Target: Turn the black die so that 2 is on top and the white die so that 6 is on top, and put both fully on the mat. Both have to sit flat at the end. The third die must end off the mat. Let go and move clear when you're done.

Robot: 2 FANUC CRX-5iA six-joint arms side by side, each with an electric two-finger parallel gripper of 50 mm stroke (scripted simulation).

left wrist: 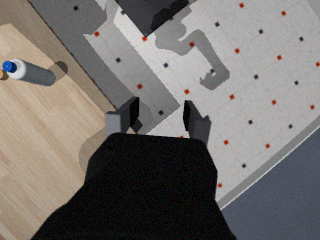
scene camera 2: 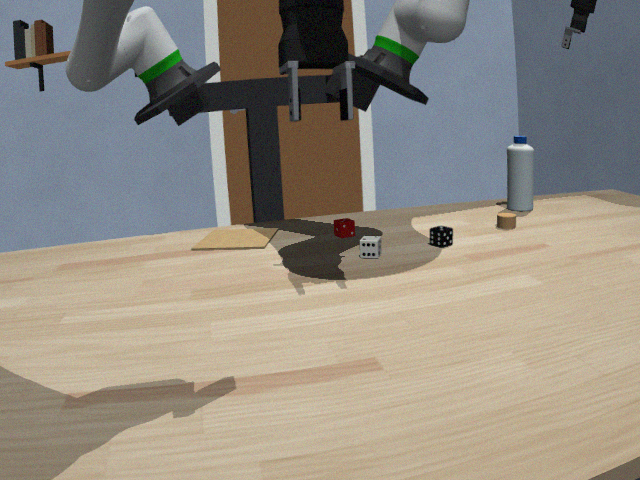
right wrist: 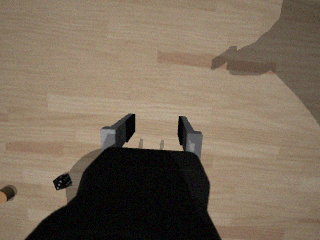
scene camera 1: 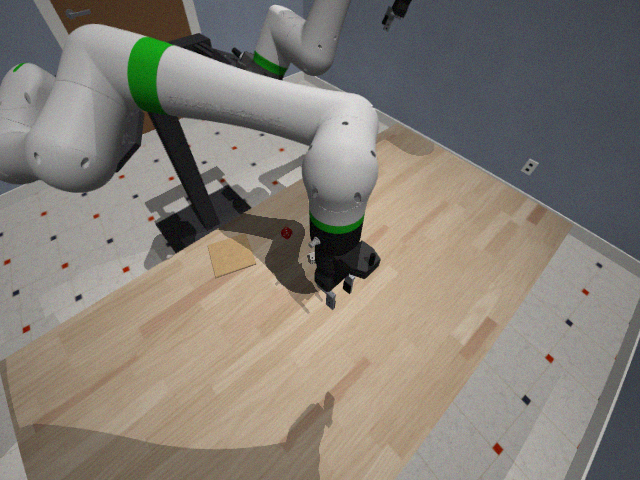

Scene:
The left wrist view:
left gripper: 161, 108
grey bottle: 24, 71

